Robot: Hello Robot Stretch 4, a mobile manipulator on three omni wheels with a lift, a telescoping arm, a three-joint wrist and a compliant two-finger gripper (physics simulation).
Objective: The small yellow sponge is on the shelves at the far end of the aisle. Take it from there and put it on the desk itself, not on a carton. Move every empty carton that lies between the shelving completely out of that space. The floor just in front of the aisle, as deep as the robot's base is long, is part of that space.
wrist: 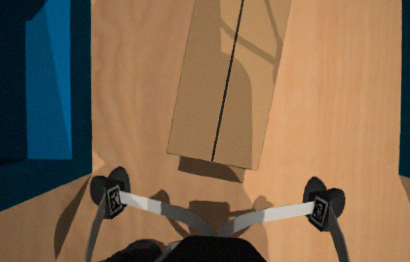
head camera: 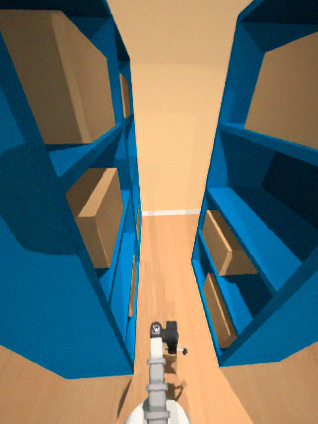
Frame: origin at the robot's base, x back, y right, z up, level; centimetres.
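Seen in the pictures: hand, tool point: [wrist: 215, 192].
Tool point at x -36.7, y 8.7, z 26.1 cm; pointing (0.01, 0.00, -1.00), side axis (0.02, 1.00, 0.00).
Offsets run from my tool point to a thing's top centre. "spot": to the spot under its first point.
A closed brown carton {dx -13.1, dy +1.5, dz -10.8 cm} [wrist: 220, 105] lies on the aisle floor in the wrist view, long side running away from me, slightly slanted, with a dark seam along its top. My gripper [head camera: 175, 350] [wrist: 217, 197] is open and empty, pointing down at the aisle mouth. In the wrist view its fingertips stand wide apart, beyond the carton's near end and not touching it. In the head view the arm and wrist largely hide the carton. The blue left shelving [head camera: 60, 320] [wrist: 81, 100] and right shelving [head camera: 280, 340] [wrist: 406, 100] flank the aisle. The yellow sponge and the desk do not show.
Brown cartons stand on the left shelves {dx -47.4, dy -42.7, dz +142.9 cm} [head camera: 82, 75] {dx -34.4, dy -42.4, dz +97.2 cm} [head camera: 102, 220] and on the right shelves {spot: dx -36.4, dy +37.1, dz +128.7 cm} [head camera: 287, 95] {dx -58.0, dy +51.0, dz +51.5 cm} [head camera: 225, 245] {dx -28.0, dy +51.8, dz +5.8 cm} [head camera: 218, 312]. The beige back wall [head camera: 172, 125] closes the far end. The shelving's front edges stand close on both sides of the arm.
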